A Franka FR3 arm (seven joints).
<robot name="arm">
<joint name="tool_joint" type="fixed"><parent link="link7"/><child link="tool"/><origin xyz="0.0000 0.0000 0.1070" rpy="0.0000 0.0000 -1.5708"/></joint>
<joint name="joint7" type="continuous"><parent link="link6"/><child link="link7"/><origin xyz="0.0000 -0.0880 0.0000" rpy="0.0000 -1.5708 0.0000"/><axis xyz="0 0 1"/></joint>
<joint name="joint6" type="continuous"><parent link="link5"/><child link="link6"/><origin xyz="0.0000 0.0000 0.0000" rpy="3.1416 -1.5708 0.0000"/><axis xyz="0 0 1"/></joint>
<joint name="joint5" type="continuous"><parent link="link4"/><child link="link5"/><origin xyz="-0.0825 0.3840 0.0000" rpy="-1.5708 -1.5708 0.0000"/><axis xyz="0 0 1"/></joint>
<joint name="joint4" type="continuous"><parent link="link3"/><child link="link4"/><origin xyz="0.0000 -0.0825 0.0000" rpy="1.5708 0.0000 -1.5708"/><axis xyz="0 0 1"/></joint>
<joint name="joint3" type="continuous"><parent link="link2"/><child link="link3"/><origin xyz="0.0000 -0.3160 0.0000" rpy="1.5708 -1.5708 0.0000"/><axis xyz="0 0 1"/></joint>
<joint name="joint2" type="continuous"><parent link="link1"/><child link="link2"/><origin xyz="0.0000 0.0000 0.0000" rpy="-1.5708 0.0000 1.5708"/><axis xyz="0 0 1"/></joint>
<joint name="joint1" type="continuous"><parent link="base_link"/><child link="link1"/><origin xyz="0.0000 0.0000 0.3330" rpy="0.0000 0.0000 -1.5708"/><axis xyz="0 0 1"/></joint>
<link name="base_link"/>
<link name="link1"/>
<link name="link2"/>
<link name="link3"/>
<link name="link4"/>
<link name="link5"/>
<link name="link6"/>
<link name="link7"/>
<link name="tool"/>
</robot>
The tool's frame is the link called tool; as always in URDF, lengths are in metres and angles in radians. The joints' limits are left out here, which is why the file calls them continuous.
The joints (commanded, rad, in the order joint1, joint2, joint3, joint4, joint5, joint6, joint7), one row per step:
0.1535, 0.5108, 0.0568, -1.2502, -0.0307, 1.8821, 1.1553
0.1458, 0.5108, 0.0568, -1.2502, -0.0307, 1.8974, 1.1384
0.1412, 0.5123, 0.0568, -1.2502, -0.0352, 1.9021, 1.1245
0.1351, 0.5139, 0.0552, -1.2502, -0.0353, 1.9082, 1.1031
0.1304, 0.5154, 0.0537, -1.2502, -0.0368, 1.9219, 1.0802
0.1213, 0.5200, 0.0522, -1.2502, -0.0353, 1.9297, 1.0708
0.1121, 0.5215, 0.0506, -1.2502, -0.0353, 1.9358, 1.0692
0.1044, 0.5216, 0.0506, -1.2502, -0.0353, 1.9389, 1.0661
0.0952, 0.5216, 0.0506, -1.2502, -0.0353, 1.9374, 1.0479
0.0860, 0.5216, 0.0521, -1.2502, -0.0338, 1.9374, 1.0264
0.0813, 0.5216, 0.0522, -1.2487, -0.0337, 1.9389, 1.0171
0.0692, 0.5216, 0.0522, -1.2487, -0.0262, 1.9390, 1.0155
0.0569, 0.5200, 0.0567, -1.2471, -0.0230, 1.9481, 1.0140
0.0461, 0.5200, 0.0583, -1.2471, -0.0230, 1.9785, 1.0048
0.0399, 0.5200, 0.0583, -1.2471, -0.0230, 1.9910, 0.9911
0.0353, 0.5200, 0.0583, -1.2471, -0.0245, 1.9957, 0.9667
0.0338, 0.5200, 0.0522, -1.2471, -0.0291, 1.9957, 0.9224
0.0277, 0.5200, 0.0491, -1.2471, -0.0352, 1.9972, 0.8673
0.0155, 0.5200, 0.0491, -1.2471, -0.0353, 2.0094, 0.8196
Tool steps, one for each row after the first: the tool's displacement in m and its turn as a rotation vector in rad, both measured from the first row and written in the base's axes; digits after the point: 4 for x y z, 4 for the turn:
0.0025, -0.0051, 0.0015, 0.0010, -0.0154, 0.0091
0.0038, -0.0086, 0.0009, -0.0045, -0.0197, 0.0192
0.0055, -0.0137, 0.0004, -0.0073, -0.0246, 0.0329
0.0077, -0.0177, 0.0007, -0.0106, -0.0374, 0.0500
0.0103, -0.0247, -0.0018, -0.0106, -0.0406, 0.0486
0.0122, -0.0320, -0.0023, -0.0111, -0.0451, 0.0396
0.0133, -0.0375, -0.0021, -0.0113, -0.0481, 0.0350
0.0141, -0.0442, -0.0022, -0.0143, -0.0469, 0.0438
0.0148, -0.0499, -0.0022, -0.0154, -0.0471, 0.0569
0.0155, -0.0532, -0.0013, -0.0164, -0.0502, 0.0614
0.0164, -0.0614, -0.0013, -0.0096, -0.0495, 0.0492
0.0177, -0.0675, 0.0017, -0.0037, -0.0614, 0.0414
0.0210, -0.0742, 0.0050, -0.0021, -0.0918, 0.0407
0.0225, -0.0786, 0.0063, -0.0038, -0.1046, 0.0478
0.0232, -0.0820, 0.0069, -0.0093, -0.1100, 0.0676
0.0235, -0.0868, 0.0068, -0.0249, -0.1110, 0.1058
0.0241, -0.0933, 0.0069, -0.0424, -0.1132, 0.1528
0.0256, -0.1021, 0.0082, -0.0518, -0.1257, 0.1875

